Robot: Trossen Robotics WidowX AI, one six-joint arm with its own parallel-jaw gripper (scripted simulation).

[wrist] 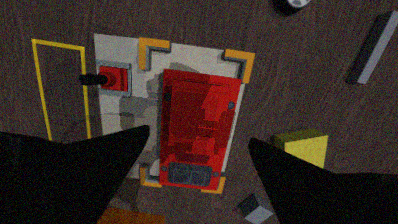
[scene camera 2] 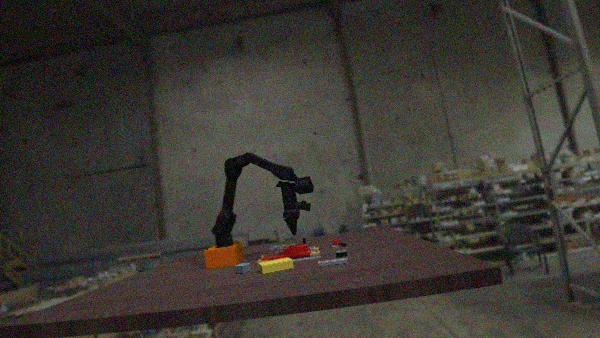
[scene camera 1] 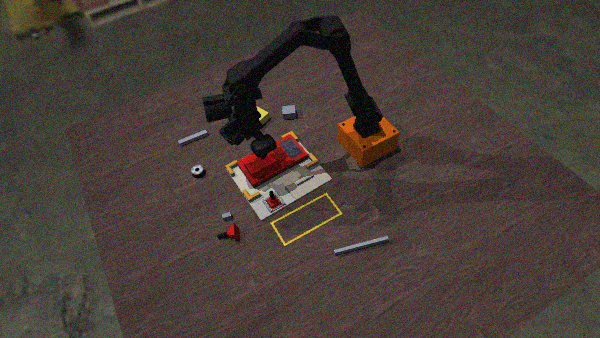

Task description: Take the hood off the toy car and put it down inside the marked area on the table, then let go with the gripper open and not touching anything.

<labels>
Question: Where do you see a toy car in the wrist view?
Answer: At 178,169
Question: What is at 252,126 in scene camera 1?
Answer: My gripper.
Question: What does my gripper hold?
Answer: Nothing.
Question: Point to a yellow block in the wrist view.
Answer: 309,144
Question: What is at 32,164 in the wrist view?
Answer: My gripper.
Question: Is my gripper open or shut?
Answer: Open.
</labels>
